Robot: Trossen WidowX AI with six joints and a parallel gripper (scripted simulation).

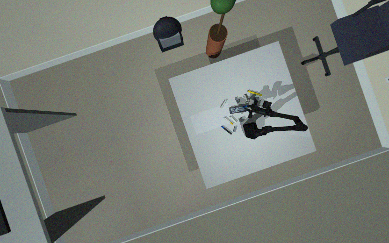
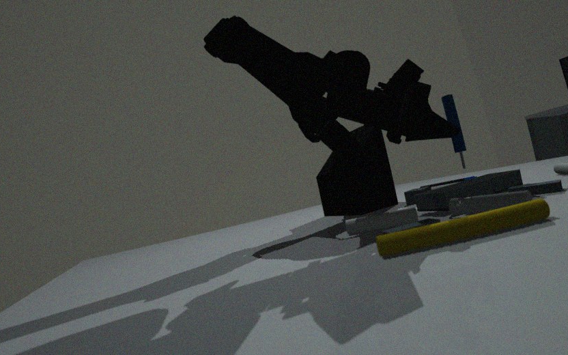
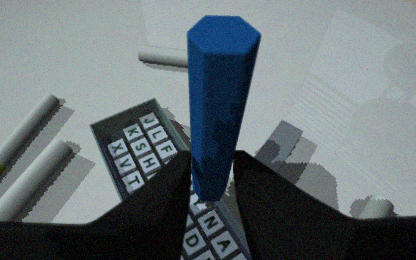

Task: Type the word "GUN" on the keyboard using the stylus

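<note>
Now: the grey block 90 mm ahead of my gripper tip, 10 mm to the left of it and 100 mm below it. From my gripper tip the other things lie so: blue stylus (20 mm below); yellow cylinder (120 mm ahead, 190 mm to the right, 100 mm below); yellow-tipped pen (120 mm behind, 160 mm to the left, 100 mm below).
</note>
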